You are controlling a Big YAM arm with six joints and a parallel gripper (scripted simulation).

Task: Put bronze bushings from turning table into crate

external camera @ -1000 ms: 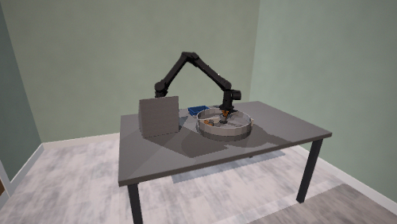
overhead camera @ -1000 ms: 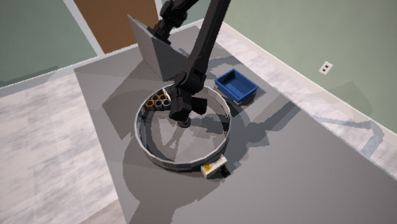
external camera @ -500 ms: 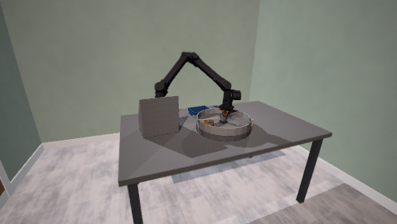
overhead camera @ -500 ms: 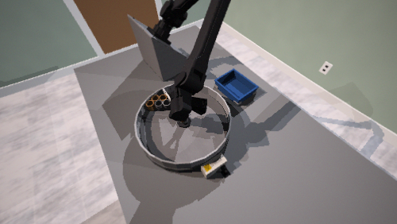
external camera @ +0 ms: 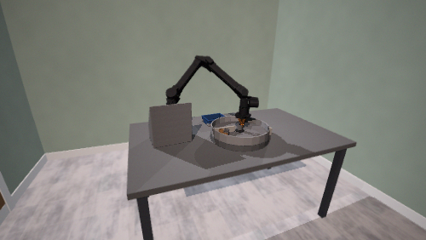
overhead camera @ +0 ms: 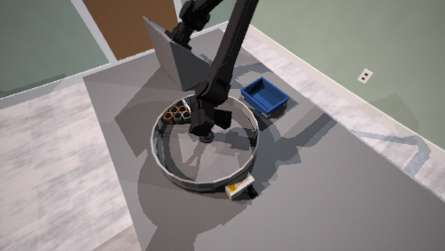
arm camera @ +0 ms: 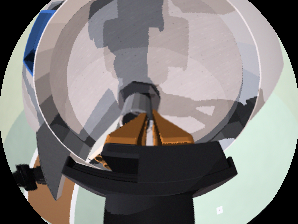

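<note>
The round turning table lies 40 mm below my hand, 10 mm to the left of it and 10 mm behind it. Also, from my hand: blue crate (370 mm to the left, 70 mm below, 50 mm behind).
</note>
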